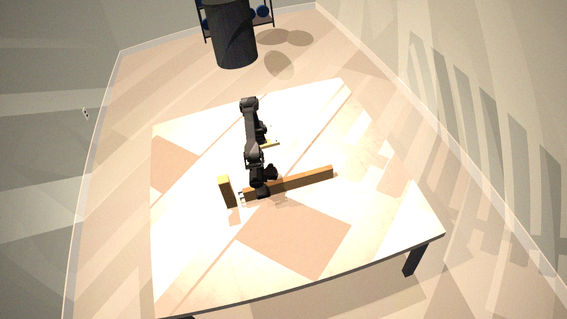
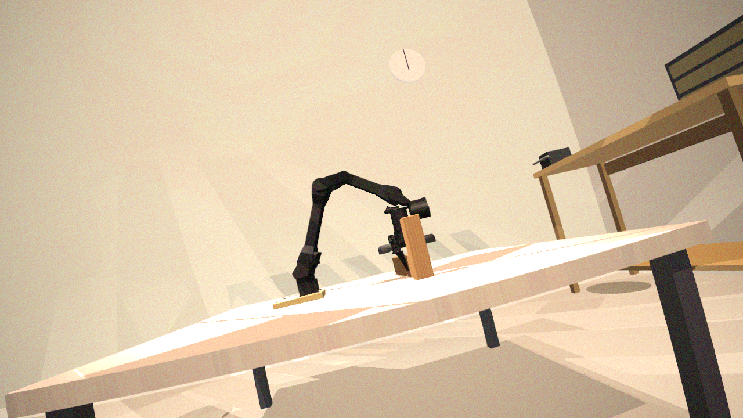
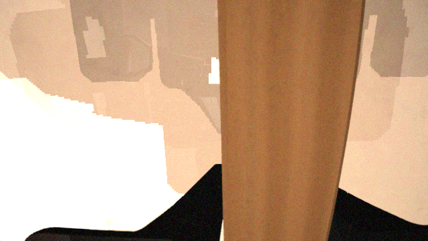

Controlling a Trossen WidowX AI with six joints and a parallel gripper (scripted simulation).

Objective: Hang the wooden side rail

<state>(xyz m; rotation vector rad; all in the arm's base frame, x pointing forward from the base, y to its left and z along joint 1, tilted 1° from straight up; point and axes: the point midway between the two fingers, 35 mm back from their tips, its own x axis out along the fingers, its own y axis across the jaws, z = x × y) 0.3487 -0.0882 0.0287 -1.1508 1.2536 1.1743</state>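
Right now my gripper tip is 15 cm to the left of the headboard post, 6 cm below it and 1 cm past it.
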